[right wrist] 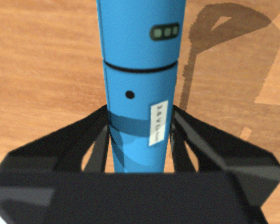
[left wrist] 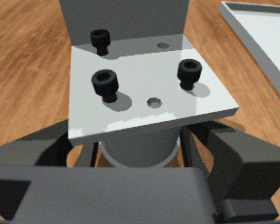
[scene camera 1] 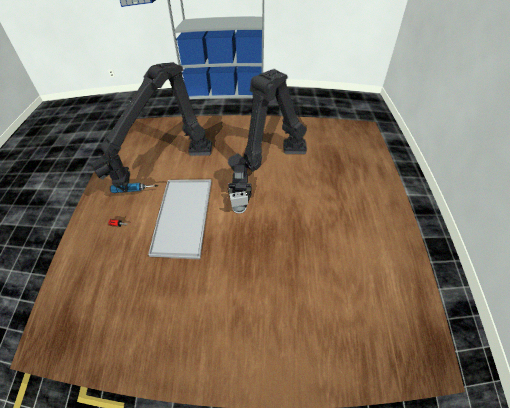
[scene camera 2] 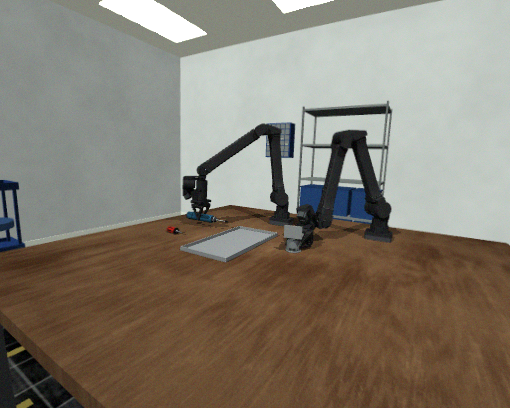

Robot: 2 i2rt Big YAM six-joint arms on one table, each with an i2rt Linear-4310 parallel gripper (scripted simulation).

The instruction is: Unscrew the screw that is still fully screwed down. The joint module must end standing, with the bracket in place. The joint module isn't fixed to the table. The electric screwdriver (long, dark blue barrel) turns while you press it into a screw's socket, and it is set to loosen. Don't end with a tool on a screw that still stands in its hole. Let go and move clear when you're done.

I see my left gripper (left wrist: 139, 111), my right gripper (right wrist: 139, 112), a flat grey tray (scene camera 1: 179, 230), a blue electric screwdriver (right wrist: 140, 53) and a grey bracket (left wrist: 145, 51).
The flat grey tray is seen too in scene camera 2 (scene camera 2: 227, 245). The left wrist view misses the blue electric screwdriver: it is out of frame. The right wrist view misses the grey bracket: it is out of frame.
